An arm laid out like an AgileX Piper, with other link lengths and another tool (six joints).
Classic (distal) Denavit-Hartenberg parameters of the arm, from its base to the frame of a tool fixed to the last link. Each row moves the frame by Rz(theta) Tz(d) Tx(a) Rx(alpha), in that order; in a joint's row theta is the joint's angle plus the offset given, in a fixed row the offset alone. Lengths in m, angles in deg.
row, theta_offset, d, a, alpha
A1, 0, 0.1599, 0, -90
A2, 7.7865, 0, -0.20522, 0
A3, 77.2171, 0, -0.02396, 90
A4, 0, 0.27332, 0, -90
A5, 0, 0, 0, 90
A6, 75, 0.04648, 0.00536, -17.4
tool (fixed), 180, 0.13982, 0, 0
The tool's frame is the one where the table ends.
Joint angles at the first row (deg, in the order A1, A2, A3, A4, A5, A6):
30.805 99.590 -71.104 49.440 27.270 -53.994
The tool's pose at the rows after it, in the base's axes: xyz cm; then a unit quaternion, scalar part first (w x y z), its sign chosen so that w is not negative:
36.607 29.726 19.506 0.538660 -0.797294 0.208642 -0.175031
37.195 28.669 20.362 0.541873 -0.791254 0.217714 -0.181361
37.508 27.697 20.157 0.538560 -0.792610 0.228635 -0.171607
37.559 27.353 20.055 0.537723 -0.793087 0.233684 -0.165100
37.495 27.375 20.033 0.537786 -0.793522 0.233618 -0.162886
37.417 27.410 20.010 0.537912 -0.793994 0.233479 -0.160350
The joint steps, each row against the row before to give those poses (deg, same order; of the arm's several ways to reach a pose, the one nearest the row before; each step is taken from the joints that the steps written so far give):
-1.926 -0.989 0.001 0.001 0.858 1.481
-1.712 -1.168 -0.001 0.100 0.860 0.254
-1.839 -0.062 0.000 0.055 2.221 0.221
-0.713 0.000 -0.001 0.151 1.117 0.138
-0.013 0.000 0.000 0.049 0.262 0.000
0.001 0.000 0.001 0.063 0.288 0.000

